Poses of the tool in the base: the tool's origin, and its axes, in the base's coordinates. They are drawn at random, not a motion.
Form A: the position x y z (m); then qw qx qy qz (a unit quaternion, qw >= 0).
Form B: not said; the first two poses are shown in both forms.
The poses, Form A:
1: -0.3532 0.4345 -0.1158 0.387 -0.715 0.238 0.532
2: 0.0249 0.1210 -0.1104 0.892 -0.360 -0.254 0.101
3: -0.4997 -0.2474 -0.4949 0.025 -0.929 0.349 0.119
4: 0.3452 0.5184 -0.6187 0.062 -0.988 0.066 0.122
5: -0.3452 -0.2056 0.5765 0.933 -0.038 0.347 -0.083
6: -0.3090 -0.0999 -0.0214 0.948 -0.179 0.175 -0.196
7: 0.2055 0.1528 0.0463 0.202 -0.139 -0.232 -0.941
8: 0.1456 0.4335 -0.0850 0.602 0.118 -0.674 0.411
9: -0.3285 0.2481 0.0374 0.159 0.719 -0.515 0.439
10: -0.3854 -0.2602 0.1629 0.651 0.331 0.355 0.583
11: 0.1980 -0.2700 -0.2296 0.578 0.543 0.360 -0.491
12: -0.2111 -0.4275 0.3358 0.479 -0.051 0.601 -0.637
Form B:
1: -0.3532 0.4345 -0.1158 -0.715 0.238 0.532 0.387
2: 0.0249 0.1210 -0.1104 -0.360 -0.254 0.101 0.892
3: -0.4997 -0.2474 -0.4949 -0.929 0.349 0.119 0.025
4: 0.3452 0.5184 -0.6187 -0.988 0.066 0.122 0.062
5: -0.3452 -0.2056 0.5765 -0.038 0.347 -0.083 0.933
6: -0.3090 -0.0999 -0.0214 -0.179 0.175 -0.196 0.948
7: 0.2055 0.1528 0.0463 -0.139 -0.232 -0.941 0.202
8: 0.1456 0.4335 -0.0850 0.118 -0.674 0.411 0.602
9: -0.3285 0.2481 0.0374 0.719 -0.515 0.439 0.159
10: -0.3854 -0.2602 0.1629 0.331 0.355 0.583 0.651
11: 0.1980 -0.2700 -0.2296 0.543 0.360 -0.491 0.578
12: -0.2111 -0.4275 0.3358 -0.051 0.601 -0.637 0.479
